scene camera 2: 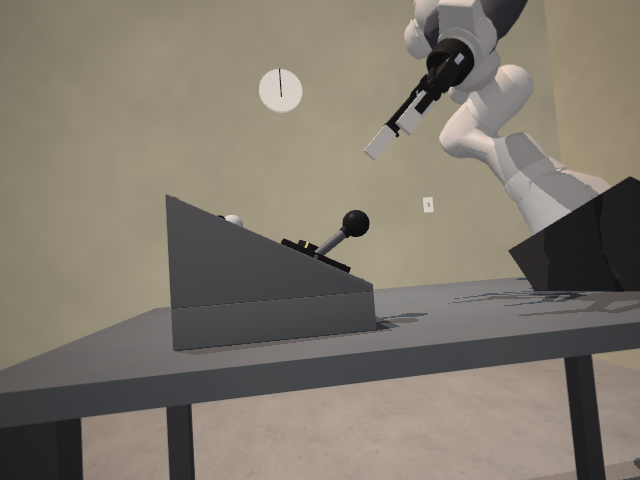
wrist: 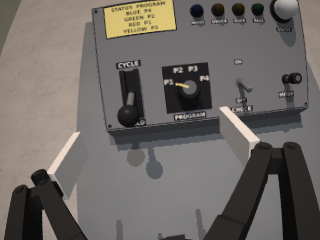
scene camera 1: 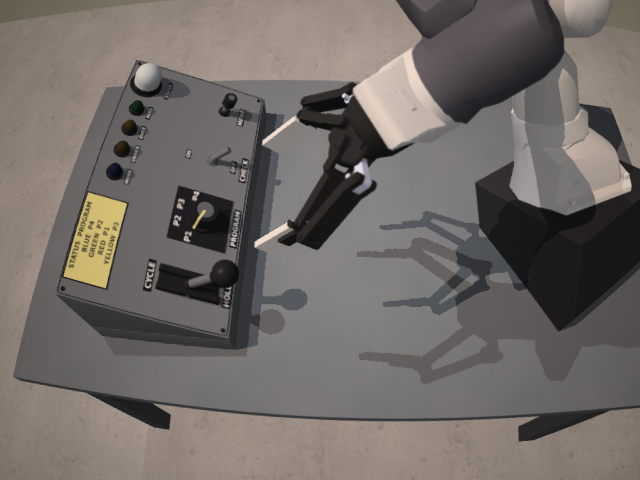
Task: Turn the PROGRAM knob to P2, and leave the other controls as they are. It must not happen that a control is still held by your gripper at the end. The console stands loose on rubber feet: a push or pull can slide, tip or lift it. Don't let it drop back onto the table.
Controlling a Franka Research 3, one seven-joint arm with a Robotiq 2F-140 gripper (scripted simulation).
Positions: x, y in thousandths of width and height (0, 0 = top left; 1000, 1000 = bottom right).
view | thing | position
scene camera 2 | my gripper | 601, 299
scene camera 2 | grey sloped console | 357, 595
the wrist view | my gripper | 470, 552
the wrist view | grey sloped console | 589, 277
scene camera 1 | my gripper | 418, 405
